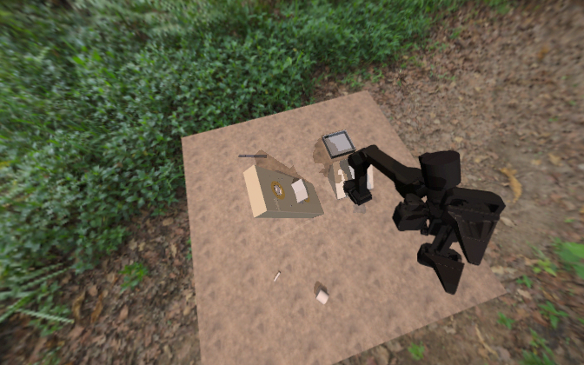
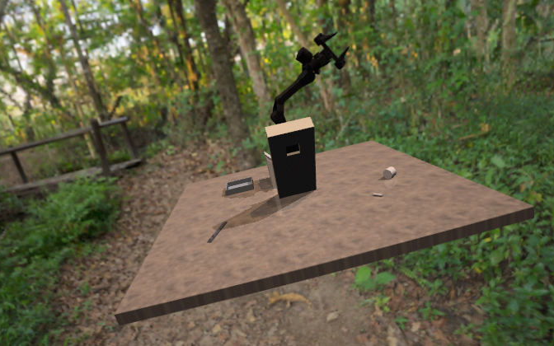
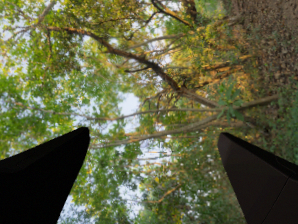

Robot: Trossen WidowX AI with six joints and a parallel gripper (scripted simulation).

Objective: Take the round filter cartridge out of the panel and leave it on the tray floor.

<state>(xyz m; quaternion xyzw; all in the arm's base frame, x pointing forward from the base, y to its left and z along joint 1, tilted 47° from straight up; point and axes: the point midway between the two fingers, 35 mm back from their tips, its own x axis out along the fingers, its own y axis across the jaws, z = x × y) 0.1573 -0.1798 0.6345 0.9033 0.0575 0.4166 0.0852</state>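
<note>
The round grey filter cartridge is 360 mm below my gripper tip, 340 mm to the right of it and 240 mm ahead of it. The rest, counted from my gripper tip: small pin (640 mm below, 320 mm ahead, 40 mm to the right); then grey tray (650 mm to the right, 630 mm below, 200 mm behind).
</note>
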